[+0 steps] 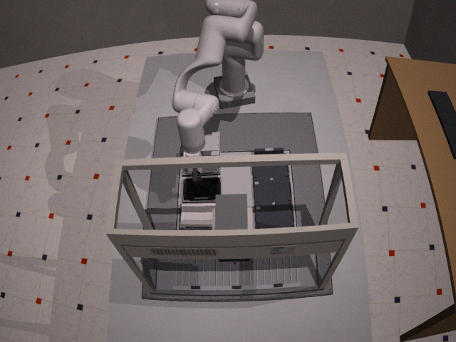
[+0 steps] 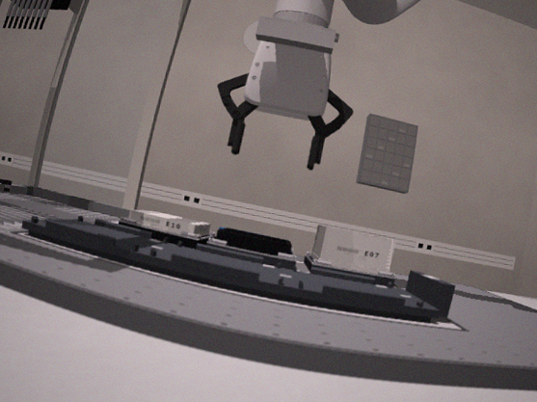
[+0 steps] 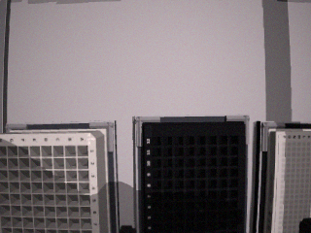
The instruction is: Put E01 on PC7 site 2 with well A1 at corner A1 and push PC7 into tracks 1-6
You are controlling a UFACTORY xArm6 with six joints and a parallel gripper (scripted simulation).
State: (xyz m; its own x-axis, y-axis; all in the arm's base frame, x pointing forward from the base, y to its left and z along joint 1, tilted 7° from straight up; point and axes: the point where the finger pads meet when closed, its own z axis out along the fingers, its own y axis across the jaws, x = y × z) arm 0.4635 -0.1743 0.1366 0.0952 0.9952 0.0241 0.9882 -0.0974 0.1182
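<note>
The well plate E01 is 110 mm below my hand. Also, from my hand: nest S2: 120 mm below; plate carrier PC7: 250 mm to the left, 110 mm below, 30 mm ahead; pipetting head: 360 mm ahead, 150 mm above, 80 mm to the left.
</note>
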